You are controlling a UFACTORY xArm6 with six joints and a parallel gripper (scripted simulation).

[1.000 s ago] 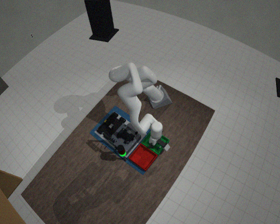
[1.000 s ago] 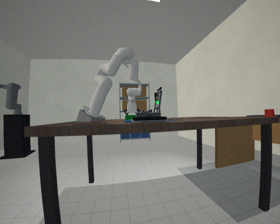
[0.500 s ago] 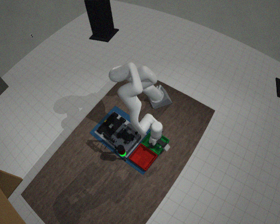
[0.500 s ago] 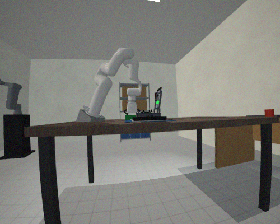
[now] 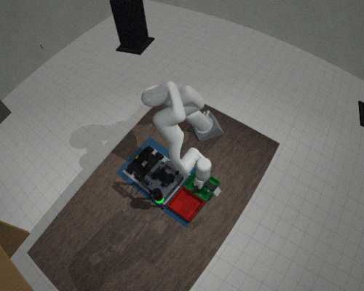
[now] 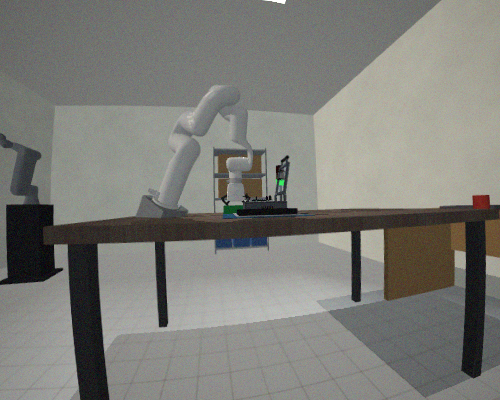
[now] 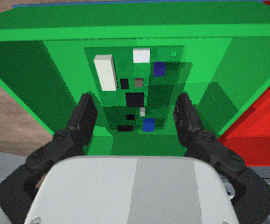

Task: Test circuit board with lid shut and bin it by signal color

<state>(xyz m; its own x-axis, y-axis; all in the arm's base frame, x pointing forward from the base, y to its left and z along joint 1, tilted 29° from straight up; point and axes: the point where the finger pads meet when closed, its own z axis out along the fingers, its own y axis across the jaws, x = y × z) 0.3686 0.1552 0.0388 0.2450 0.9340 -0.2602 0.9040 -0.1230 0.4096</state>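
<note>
My hand is right at the green bin. The rest, counted from my hand: red bin: 15 cm ahead, 4 cm to the right; black latch block: 1 cm ahead, 15 cm to the right, 7 cm above; green circuit board: 1 cm below.
</note>
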